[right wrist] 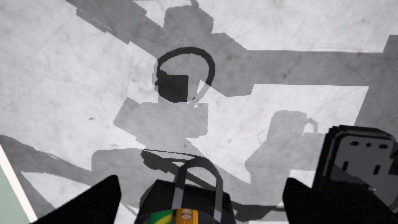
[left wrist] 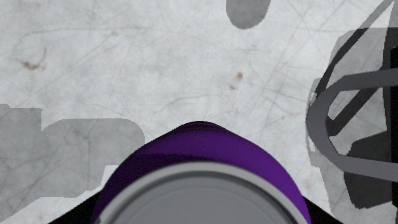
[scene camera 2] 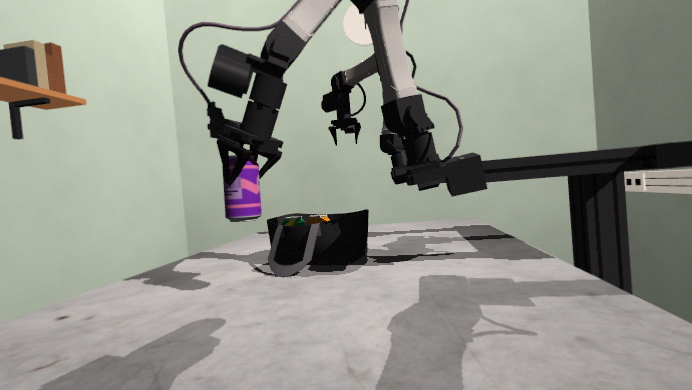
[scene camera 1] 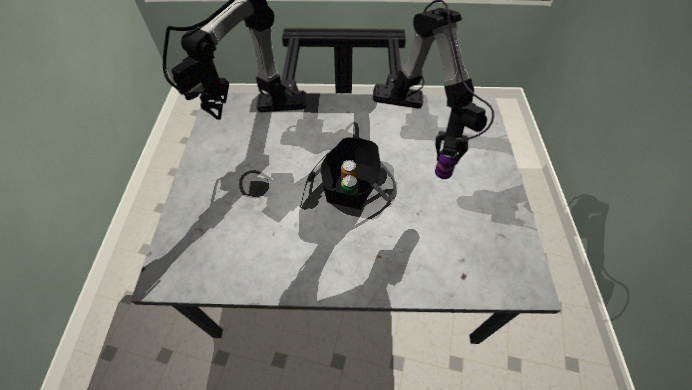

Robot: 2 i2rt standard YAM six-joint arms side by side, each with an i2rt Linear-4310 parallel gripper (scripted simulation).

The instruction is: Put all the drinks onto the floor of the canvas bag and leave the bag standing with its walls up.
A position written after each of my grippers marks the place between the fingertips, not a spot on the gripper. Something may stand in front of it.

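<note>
A black canvas bag (scene camera 2: 343, 239) is here, and I can see the bag in scene camera 1 (scene camera 1: 361, 151) as well. My own grippers are visible too: my left gripper (scene camera 2: 240, 183), and my right gripper (scene camera 1: 221, 111), which also shows in the right wrist view (right wrist: 201, 186).
</note>
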